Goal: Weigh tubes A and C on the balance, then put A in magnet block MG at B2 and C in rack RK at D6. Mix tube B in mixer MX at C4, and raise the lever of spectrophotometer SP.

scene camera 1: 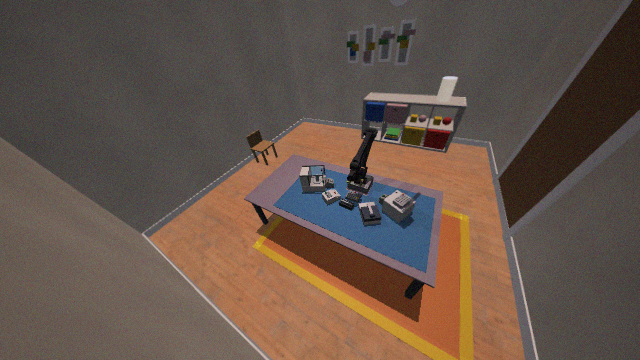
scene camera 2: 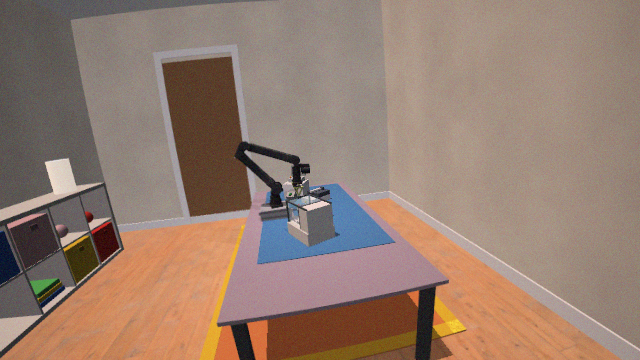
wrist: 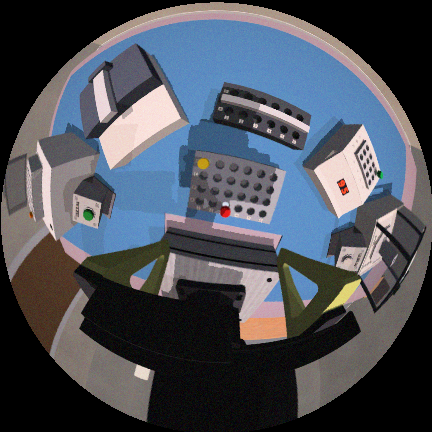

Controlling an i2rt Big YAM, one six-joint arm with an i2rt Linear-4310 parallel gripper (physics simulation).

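Seen in the pictures: gripper, fingertip midpoint: (scene camera 1: pixel 355 186) (scene camera 2: pixel 297 193) (wrist: pixel 224 251); arm's base, origin of the base link: (scene camera 1: pixel 360 180) (scene camera 2: pixel 276 205) (wrist: pixel 210 295).
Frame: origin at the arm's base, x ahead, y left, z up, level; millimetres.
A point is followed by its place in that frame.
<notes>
My gripper (wrist: pixel 224 251) @(x 167, y -20, z 67 mm) (scene camera 2: pixel 298 190) @(x 167, y -20, z 67 mm) is open and empty, above the rack beside the arm's base. The grey rack (wrist: pixel 277 182) (scene camera 1: pixel 354 195) holds a yellow-capped tube (wrist: pixel 203 163) @(x 227, y 10, z -14 mm) in a corner and a red-capped tube (wrist: pixel 225 211) @(x 167, y -18, z -14 mm) in the row nearest the base. A green-capped tube (wrist: pixel 380 174) @(x 267, y -279, z 19 mm) stands in a corner hole of the white mixer (wrist: pixel 327 167) @(x 243, y -167, z -24 mm) (scene camera 1: pixel 331 196) @(x 290, y -218, z -2 mm), which has a red display. The black magnet block (wrist: pixel 262 115) @(x 298, y -62, z -33 mm) (scene camera 1: pixel 346 204) @(x 316, y -65, z -41 mm) lies beyond the rack. The glass-walled balance (wrist: pixel 375 235) @(x 147, y -346, z 14 mm) (scene camera 1: pixel 306 180) @(x 221, y -500, z 82 mm) (scene camera 2: pixel 320 222) @(x 157, y -585, z 49 mm) is at the right of the wrist view. Tube letters cannot be read.
A dark-topped instrument with a white lever-like bar (wrist: pixel 102 95) @(x 345, y 140, z 29 mm) (scene camera 1: pixel 370 214) @(x 425, y 165, z 33 mm) is upper left in the wrist view. A boxy machine with a raised lid (wrist: pixel 65 175) @(x 245, y 262, z 24 mm) (scene camera 1: pixel 398 206) @(x 322, y 364, z 80 mm) and a green-button box (wrist: pixel 88 214) @(x 157, y 236, z -1 mm) are left. Another small control box (wrist: pixel 346 254) @(x 88, y -284, z -7 mm) stands by the balance.
</notes>
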